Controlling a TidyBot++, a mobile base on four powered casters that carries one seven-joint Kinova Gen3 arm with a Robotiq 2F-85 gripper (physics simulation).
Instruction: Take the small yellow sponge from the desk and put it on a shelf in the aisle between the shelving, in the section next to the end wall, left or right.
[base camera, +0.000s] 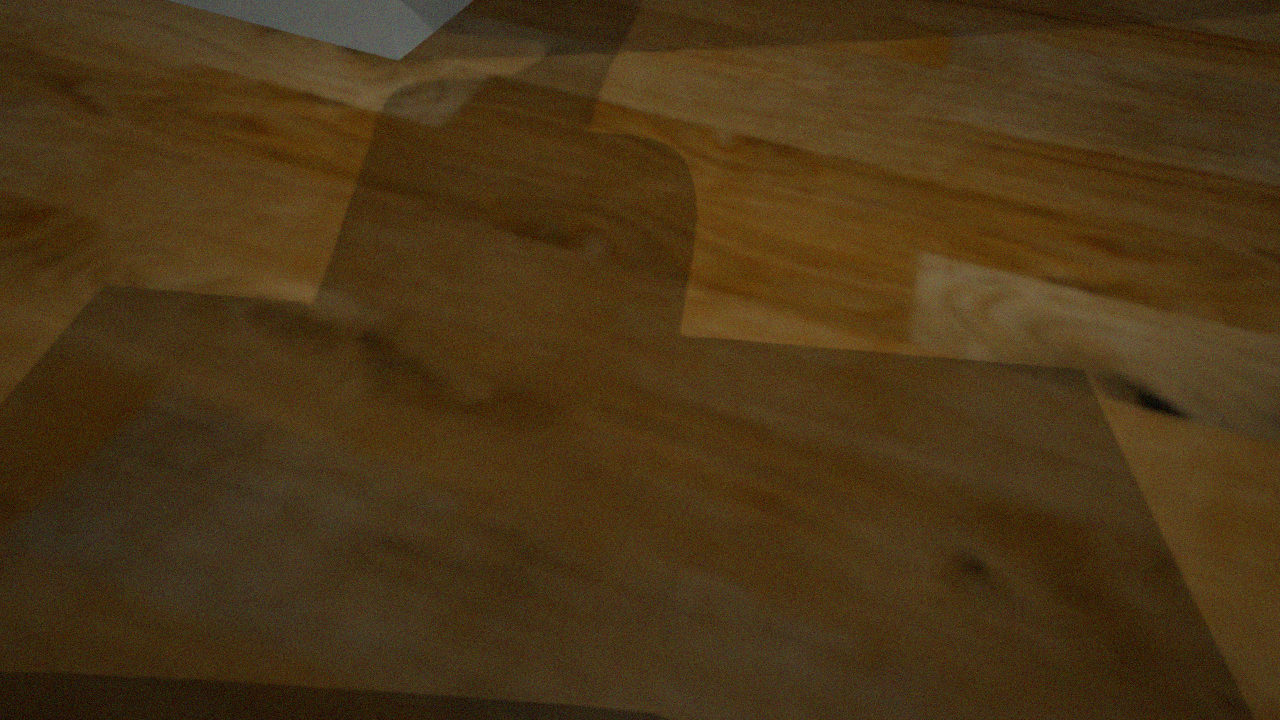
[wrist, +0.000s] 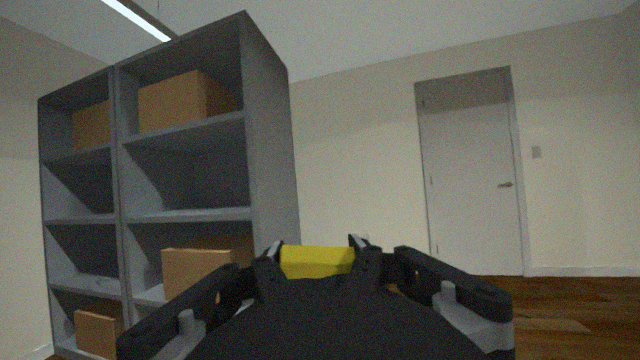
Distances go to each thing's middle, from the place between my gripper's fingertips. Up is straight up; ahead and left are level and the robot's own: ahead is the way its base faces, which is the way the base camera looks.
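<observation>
The small yellow sponge (wrist: 296, 261) is sitting 4 cm behind my hand, and it's 4 cm below it.
</observation>
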